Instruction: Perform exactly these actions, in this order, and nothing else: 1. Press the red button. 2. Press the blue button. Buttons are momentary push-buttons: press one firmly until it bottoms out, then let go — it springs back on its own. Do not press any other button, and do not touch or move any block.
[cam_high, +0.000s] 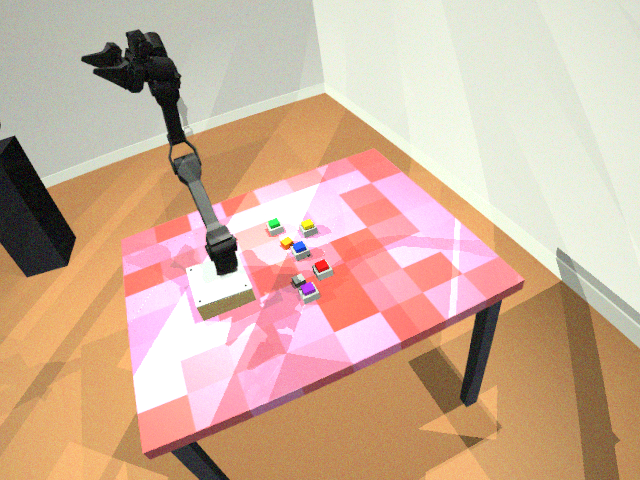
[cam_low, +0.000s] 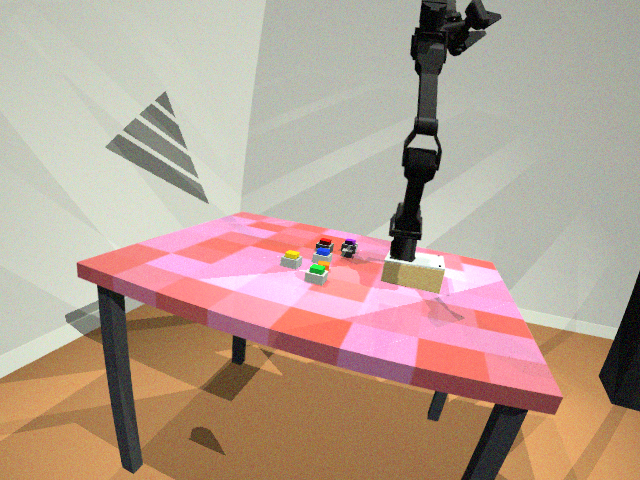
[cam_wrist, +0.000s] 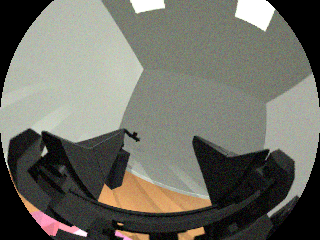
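My gripper tip is now 690 mm above the red button, 420 mm short of it and 100 mm to the left of it. Also, from my gripper tip: small orange block: 710 mm below, 340 mm ahead, 70 mm to the left; then blue button: 690 mm below, 370 mm ahead, 10 mm to the left; then green button: 690 mm below, 310 mm ahead, 170 mm to the left.
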